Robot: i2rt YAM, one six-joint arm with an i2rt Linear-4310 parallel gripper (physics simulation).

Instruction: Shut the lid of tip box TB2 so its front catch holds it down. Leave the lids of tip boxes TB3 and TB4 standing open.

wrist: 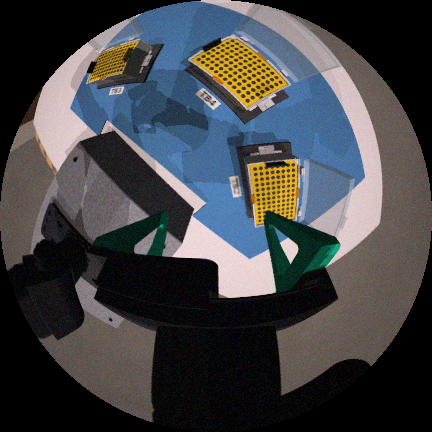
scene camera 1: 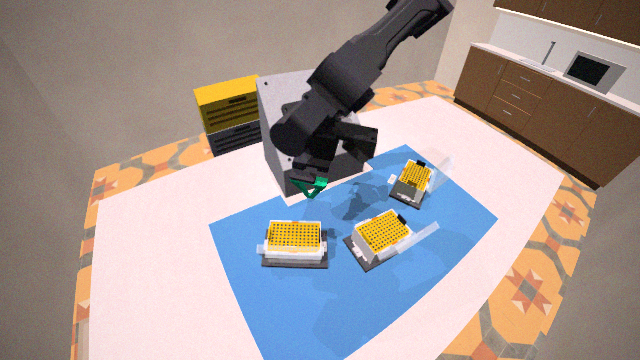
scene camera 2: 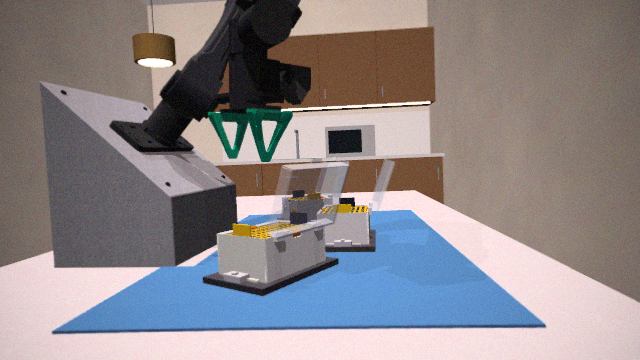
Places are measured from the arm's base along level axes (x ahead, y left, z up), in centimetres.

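Pixels of known places: gripper, fingertip midpoint: (wrist: 215,215) (scene camera 1: 315,180) (scene camera 2: 248,160); arm's base at its link origin: (wrist: 76,251) (scene camera 2: 155,139).
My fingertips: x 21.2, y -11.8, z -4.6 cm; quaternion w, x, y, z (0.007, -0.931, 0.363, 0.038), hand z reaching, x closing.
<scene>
Ahead of a thing's pixels: the offset from my fingertips to its top centre. "*": to the spot under its first point. Level surfaces: height alone.
Tip box TB2 (scene camera 1: 295,252) (scene camera 2: 295,255) (wrist: 275,192) is white with a yellow tip rack on a dark base. Its clear lid @(* dx +12.2, dy -10.4, dz -5.3 cm) (wrist: 325,195) stands open on the side away from the robot's base. Tip box TB4 @(dx +13.9, dy +11.4, dz -7.9 cm) (scene camera 1: 382,232) (scene camera 2: 347,227) (wrist: 240,72) is the middle box, its clear lid @(dx +20.6, dy +11.2, dz +0.0 cm) (scene camera 1: 417,237) (scene camera 2: 384,185) (wrist: 305,55) open. Tip box TB3 @(dx +3.5, dy +33.9, dz -7.9 cm) (scene camera 1: 415,177) (wrist: 114,62) is farthest from TB2, its lid @(* dx +8.7, dy +38.8, dz -6.2 cm) (scene camera 1: 441,172) open. My gripper (scene camera 1: 311,195) (scene camera 2: 249,159) (wrist: 215,215) is open and empty, high above the mat on the base side of TB2. The right finger overlaps TB2's edge in the wrist view.
The blue mat @(dz -15.4 cm) (scene camera 1: 300,310) (scene camera 2: 425,300) (wrist: 210,165) lies under all three boxes on the pale table @(dz -15.7 cm) (scene camera 1: 150,275). The grey robot pedestal (scene camera 1: 274,125) (scene camera 2: 115,210) (wrist: 135,185) stands beside the mat. TB3 and TB4 stand near each other, with their lids rising above the boxes.
</scene>
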